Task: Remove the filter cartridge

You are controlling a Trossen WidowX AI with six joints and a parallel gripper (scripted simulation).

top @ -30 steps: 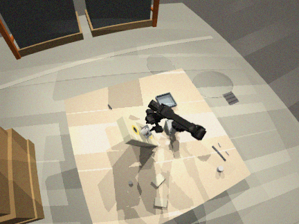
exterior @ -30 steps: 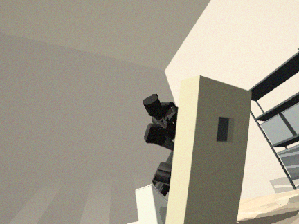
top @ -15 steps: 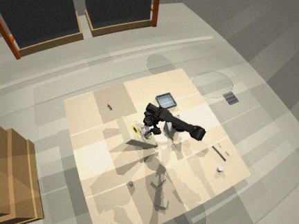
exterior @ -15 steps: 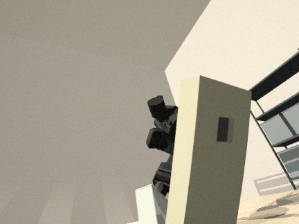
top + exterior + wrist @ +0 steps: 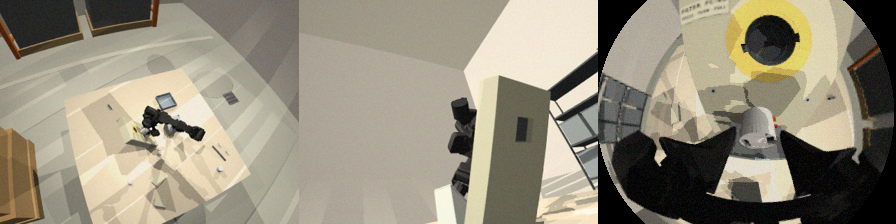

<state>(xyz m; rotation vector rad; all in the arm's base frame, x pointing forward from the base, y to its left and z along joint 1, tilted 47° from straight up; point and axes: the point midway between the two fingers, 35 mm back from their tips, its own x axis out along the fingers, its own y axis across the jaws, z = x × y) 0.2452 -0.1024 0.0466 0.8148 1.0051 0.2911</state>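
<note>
Right now my gripper tip is right at the round white filter cartridge. From my gripper tip the other things lie so: grey-blue tray: 37 cm behind, 23 cm to the right, 16 cm below; beige service panel block: 4 cm ahead, 1 cm to the right, 2 cm below.
</note>
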